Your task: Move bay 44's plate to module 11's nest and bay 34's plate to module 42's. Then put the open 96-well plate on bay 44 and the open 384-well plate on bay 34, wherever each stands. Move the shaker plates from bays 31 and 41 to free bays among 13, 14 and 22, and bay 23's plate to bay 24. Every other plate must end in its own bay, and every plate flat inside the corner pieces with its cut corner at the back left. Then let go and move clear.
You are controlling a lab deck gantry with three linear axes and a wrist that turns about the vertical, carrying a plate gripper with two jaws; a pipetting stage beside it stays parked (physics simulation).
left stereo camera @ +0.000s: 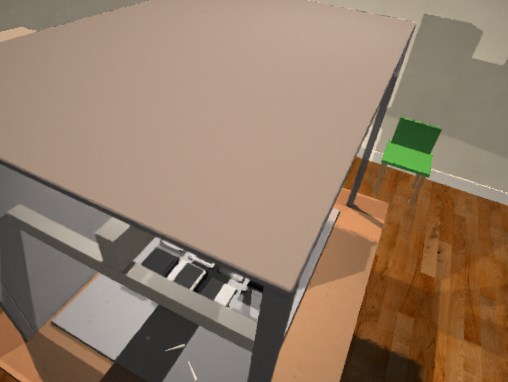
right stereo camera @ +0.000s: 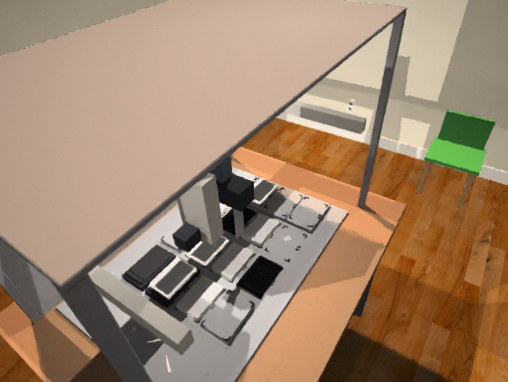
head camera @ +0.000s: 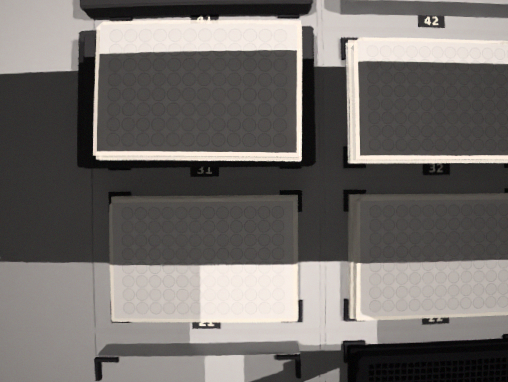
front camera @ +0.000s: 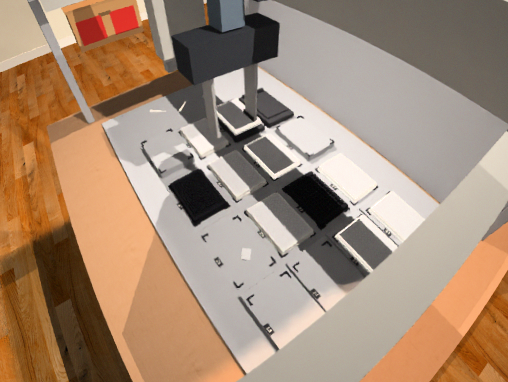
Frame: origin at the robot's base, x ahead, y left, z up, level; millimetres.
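Seen in the pictures: gripper, between the fingertips: (right stereo camera: 228,228) (front camera: 233,124); robot's base, origin of its link: (right stereo camera: 227,342) (front camera: 145,148).
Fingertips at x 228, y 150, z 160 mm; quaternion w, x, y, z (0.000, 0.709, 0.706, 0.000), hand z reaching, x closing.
Pixels of each thing's top centre, then the offset from my fingertips to it. "pt": a spot on its surface instead.
- white lidded plate, centre of its top: (head camera: 447,257) (front camera: 236,171) (right stereo camera: 232,259) dz -146, dx +0, dy +0 mm
- bay 21, a spot on its surface: (head camera: 205,295) (front camera: 195,138) pt dz -145, dx -163, dy -23 mm
- bay 31's shaker, centre of its top: (head camera: 196,86) (front camera: 236,113) (left stereo camera: 182,279) (right stereo camera: 172,275) dz -123, dx -164, dy +108 mm
- open fine-welled black plate, centre of its top: (front camera: 197,192) (right stereo camera: 260,273) dz -145, dx +0, dy -107 mm
- black shaker, centre of its top: (front camera: 265,101) (left stereo camera: 152,266) (right stereo camera: 148,262) dz -129, dx -168, dy +215 mm
- module 11, centre of its top: (front camera: 166,148) (left stereo camera: 246,314) (right stereo camera: 227,313) dz -138, dx -167, dy -108 mm
- module 42, centre of its top: (front camera: 304,133) (right stereo camera: 183,231) dz -138, dx +0, dy +219 mm
My gripper (front camera: 235,131) is open and empty, raised high over the area of bay 22. A white lidded plate (front camera: 236,174) (head camera: 430,285) lies flat at bay 22. Other white plates are at bay 21 (front camera: 196,140) (head camera: 205,295), on bay 31's shaker (front camera: 237,118) (head camera: 197,100), and at bays 32 (front camera: 271,155) (head camera: 430,110), 23 (front camera: 279,222), 34 (front camera: 367,242), 43 (front camera: 347,177) and 44 (front camera: 396,214). The open fine-welled black plate (front camera: 198,196) (head camera: 435,367) (right stereo camera: 260,275) is at bay 12; a coarser black one (front camera: 315,199) is at bay 33. Cut corners are too small to tell.
The black shaker (front camera: 270,106) (head camera: 200,7) at bay 41 bears no plate. Grey nests at module 11 (front camera: 167,152) (right stereo camera: 220,327) and module 42 (front camera: 305,135) hold none. Bays 13, 14 and 24 show bare corner pieces. A grey pipetting stage (right stereo camera: 200,210) hangs near bay 32 in the right stereo view.
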